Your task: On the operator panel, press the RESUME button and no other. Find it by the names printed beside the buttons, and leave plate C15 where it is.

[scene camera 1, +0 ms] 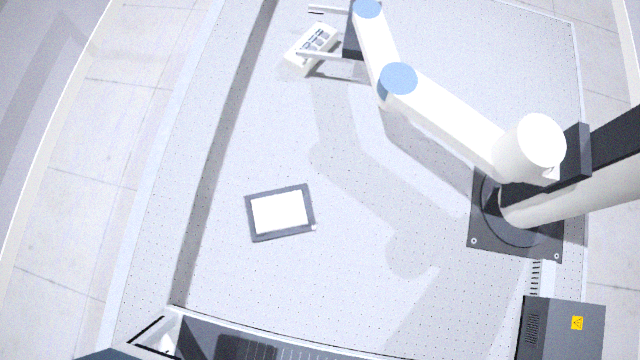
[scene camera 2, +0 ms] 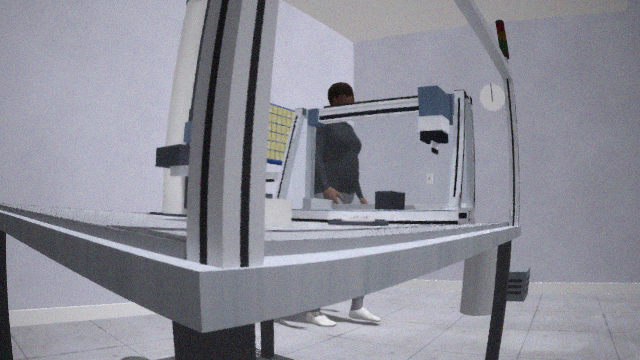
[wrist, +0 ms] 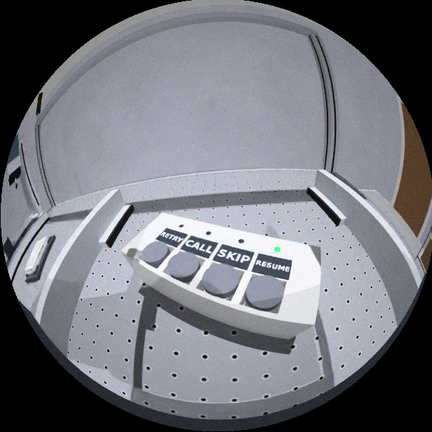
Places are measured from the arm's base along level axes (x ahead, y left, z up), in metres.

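Pixels of known places: gripper, fingertip midpoint: (scene camera 1: 303, 28); arm's base, link origin: (scene camera 1: 517, 203).
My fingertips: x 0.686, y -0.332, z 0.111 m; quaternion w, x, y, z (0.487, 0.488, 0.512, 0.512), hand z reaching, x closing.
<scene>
Ahead of a thing's pixels: the offset from my fingertips to its top centre. "spot": to the spot under its first point.
The white operator panel @[dx -0.023, dy +0.009, dz -0.042 m] (scene camera 1: 296, 61) (scene camera 2: 278, 213) (wrist: 304, 270) has round grey buttons named, left to right in the wrist view, RETRY (wrist: 155, 252), CALL (wrist: 184, 266), SKIP (wrist: 221, 281) and RESUME (wrist: 265, 292). A lamp (wrist: 277, 249) above the RESUME name is lit green; the lamps above the other names are dark. My gripper (scene camera 1: 304, 30) (wrist: 219, 185) is open and empty, its fingers wide apart above the panel; their exact height is unclear. A white plate @[dx -0.050, dy +0.491, dz -0.072 m] (scene camera 1: 280, 211) (wrist: 36, 256) lies in a dark holder apart from the panel; its name is not readable.
A dark-bedded frame (scene camera 1: 300, 345) stands at the near edge of the table in scene camera 1. A grey control box @[spot: dx -0.765, dy +0.643, dz +0.016 m] (scene camera 1: 562, 325) with a yellow sign is at the lower right. A person (scene camera 2: 337, 155) stands behind the gantry in scene camera 2.
</scene>
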